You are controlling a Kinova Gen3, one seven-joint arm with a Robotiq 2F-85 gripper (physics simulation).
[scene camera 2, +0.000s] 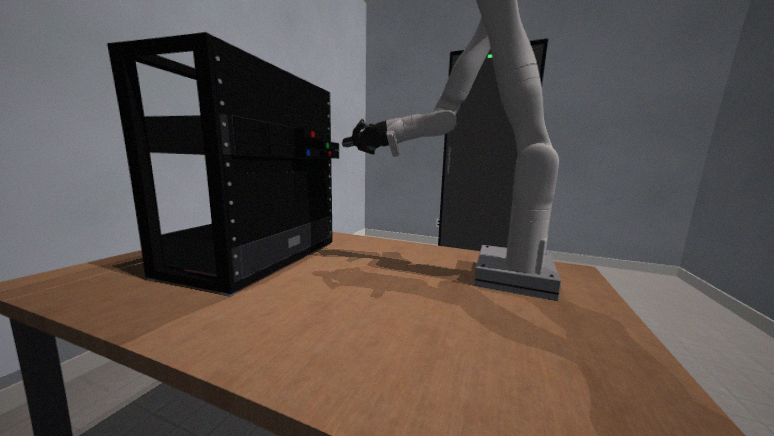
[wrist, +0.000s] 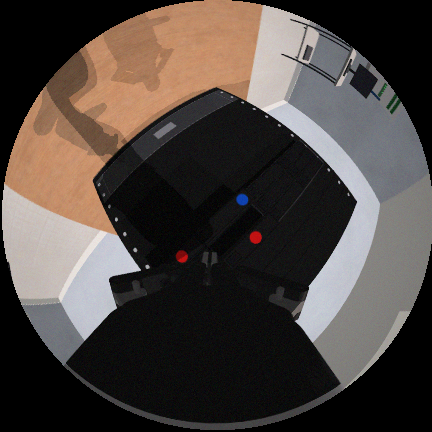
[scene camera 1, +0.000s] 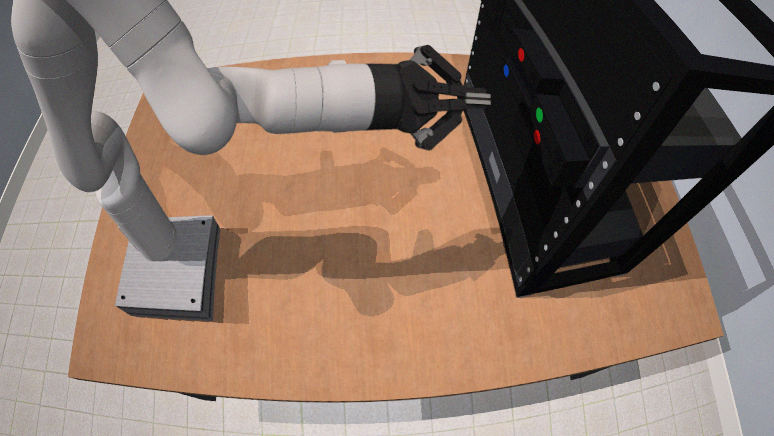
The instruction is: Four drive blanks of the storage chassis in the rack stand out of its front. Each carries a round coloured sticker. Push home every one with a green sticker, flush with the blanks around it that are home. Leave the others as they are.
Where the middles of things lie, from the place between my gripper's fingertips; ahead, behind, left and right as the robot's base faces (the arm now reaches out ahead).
Scene:
My gripper is now 210 mm short of the black rack (scene camera 1: pixel 626 100), 170 mm to the right of it and 100 mm above it.

